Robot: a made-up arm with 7 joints. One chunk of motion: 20 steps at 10 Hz.
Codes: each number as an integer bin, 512 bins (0 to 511) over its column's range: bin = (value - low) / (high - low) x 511, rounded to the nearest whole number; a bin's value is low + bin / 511 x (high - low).
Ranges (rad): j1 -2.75..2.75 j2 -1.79..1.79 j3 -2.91..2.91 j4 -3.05..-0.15 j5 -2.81..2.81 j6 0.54..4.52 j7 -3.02..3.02
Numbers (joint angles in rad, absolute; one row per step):
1: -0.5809 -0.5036 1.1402 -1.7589 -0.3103 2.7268 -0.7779
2: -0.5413 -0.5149 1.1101 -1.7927 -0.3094 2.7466 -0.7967
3: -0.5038 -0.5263 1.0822 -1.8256 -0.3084 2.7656 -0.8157
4: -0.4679 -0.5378 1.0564 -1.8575 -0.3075 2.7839 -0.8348
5: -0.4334 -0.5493 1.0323 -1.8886 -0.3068 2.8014 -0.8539
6: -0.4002 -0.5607 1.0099 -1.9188 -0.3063 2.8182 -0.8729
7: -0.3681 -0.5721 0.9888 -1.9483 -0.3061 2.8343 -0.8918
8: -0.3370 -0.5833 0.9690 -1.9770 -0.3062 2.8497 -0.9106
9: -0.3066 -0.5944 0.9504 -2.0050 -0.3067 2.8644 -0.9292
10: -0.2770 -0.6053 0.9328 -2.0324 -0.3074 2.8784 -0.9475
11: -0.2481 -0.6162 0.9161 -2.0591 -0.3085 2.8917 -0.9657
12: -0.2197 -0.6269 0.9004 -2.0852 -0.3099 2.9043 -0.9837
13: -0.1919 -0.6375 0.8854 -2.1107 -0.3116 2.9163 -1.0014
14: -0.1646 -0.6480 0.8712 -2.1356 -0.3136 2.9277 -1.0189
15: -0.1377 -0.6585 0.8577 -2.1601 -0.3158 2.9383 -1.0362
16: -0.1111 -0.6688 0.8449 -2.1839 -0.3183 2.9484 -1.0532
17: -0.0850 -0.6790 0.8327 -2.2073 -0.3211 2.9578 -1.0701
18: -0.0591 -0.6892 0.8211 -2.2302 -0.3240 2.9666 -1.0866
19: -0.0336 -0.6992 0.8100 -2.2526 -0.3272 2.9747 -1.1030
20: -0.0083 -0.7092 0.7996 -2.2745 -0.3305 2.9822 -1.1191
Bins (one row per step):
1: 202 184 356 228 227 281 190
2: 205 182 353 222 227 283 188
3: 209 180 351 216 227 286 186
4: 212 179 348 210 228 288 185
5: 215 177 346 205 228 290 183
6: 218 175 344 199 228 293 182
7: 221 174 342 194 228 295 180
8: 224 172 341 189 228 297 178
9: 227 171 339 184 228 298 177
10: 230 169 337 179 228 300 175
11: 232 168 336 175 227 302 174
12: 235 166 335 170 227 304 172
13: 238 165 333 166 227 305 171
14: 240 163 332 161 227 307 169
15: 243 162 331 157 227 308 168
16: 245 160 330 153 227 309 166
17: 248 159 329 148 226 310 165
18: 250 157 328 144 226 312 164
19: 252 156 327 141 226 313 162
20: 255 154 326 137 225 314 161

